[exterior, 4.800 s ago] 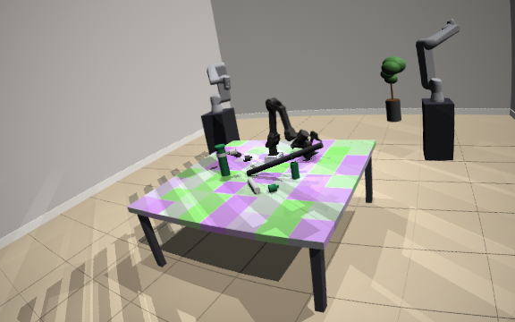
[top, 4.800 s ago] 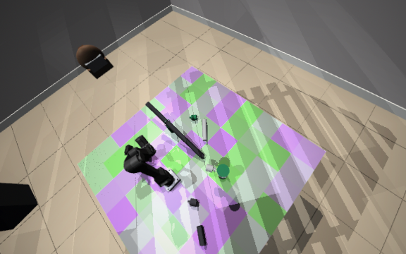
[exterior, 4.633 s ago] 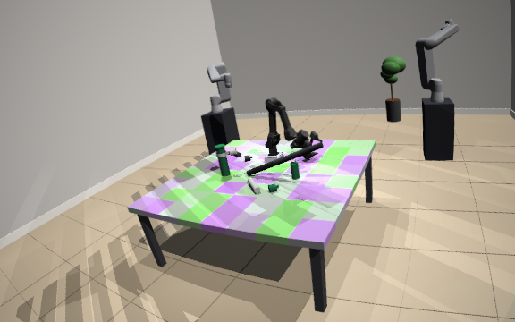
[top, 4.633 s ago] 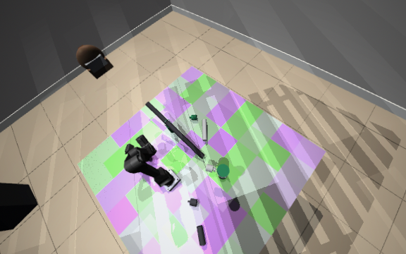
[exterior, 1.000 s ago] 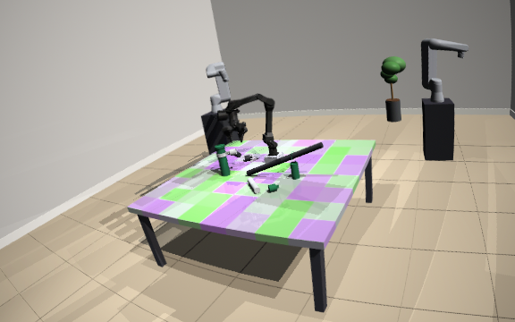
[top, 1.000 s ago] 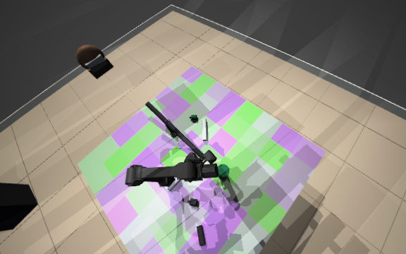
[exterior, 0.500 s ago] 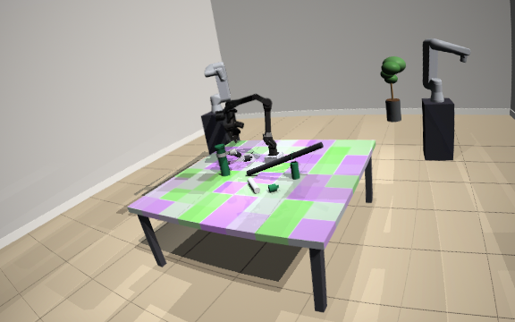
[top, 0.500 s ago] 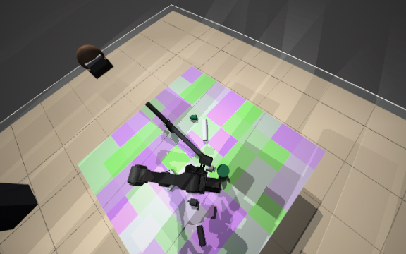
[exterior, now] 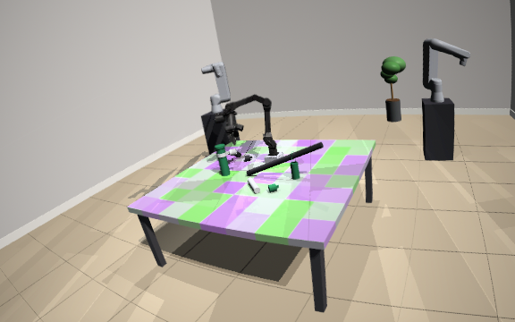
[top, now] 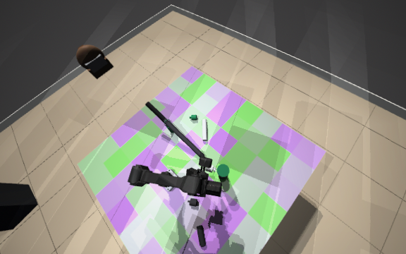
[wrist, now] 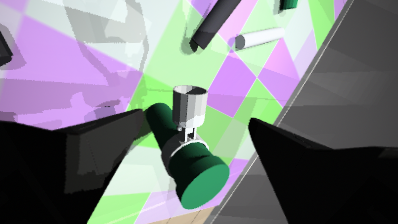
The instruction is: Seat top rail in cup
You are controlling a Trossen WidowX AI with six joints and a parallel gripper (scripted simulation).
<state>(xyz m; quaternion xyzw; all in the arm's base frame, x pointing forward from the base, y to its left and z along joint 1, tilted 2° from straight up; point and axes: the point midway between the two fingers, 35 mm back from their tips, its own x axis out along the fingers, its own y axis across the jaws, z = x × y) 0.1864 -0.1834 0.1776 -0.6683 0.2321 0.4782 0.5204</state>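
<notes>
Now: gripper tip 3 cm short of the white rail-end cup, 1 cm to the left of it and 5 cm above it. The rest, counted from my gripper tip: white cylinder 23 cm ahead, 22 cm to the left, 18 cm below; small green fitting 26 cm ahead, 37 cm to the left, 18 cm below; short green post 8 cm ahead, 43 cm to the left, 9 cm below.
</notes>
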